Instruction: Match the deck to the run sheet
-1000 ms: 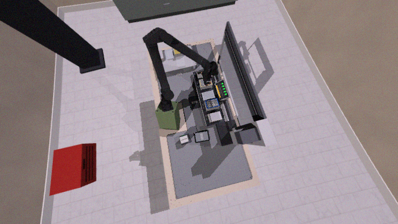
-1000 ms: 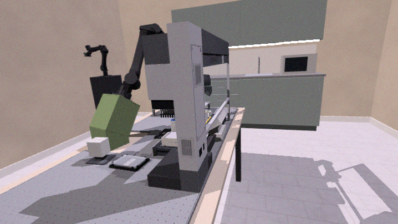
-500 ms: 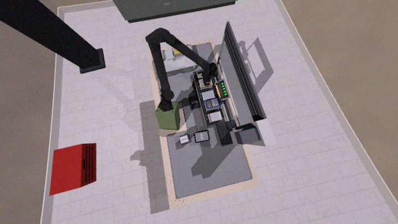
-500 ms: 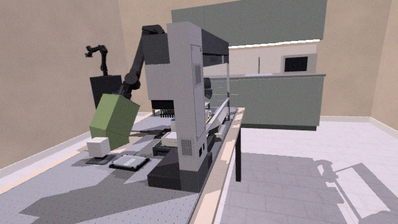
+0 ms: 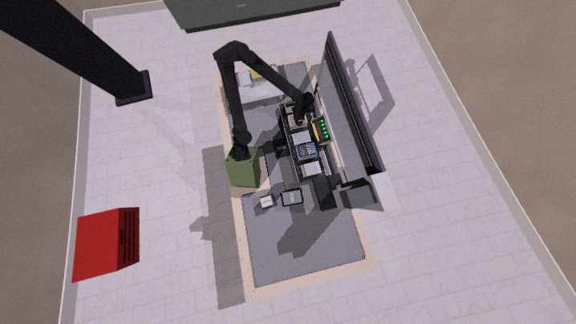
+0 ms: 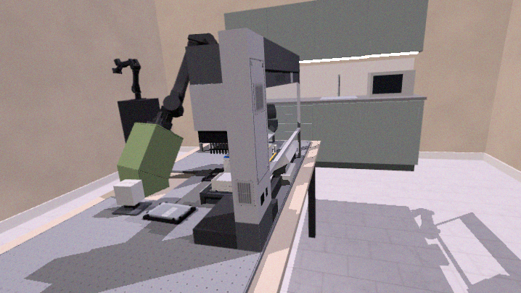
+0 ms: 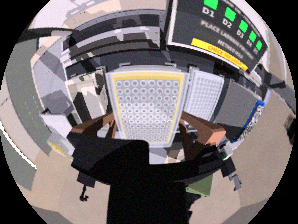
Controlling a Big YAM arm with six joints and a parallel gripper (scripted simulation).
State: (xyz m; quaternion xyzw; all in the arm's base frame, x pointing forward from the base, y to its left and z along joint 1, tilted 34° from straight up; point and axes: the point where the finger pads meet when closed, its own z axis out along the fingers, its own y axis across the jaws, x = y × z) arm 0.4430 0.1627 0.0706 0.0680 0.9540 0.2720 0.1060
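My hand is 1 cm past the yellow-framed tip rack and 1 cm above it. Also, from my hand: one-well reservoir 1 cm ahead, 12 cm to the left, 5 cm below; white block 3 cm behind, 37 cm to the right, 4 cm below; blue-framed tip rack 3 cm behind, 25 cm to the right, 1 cm above.
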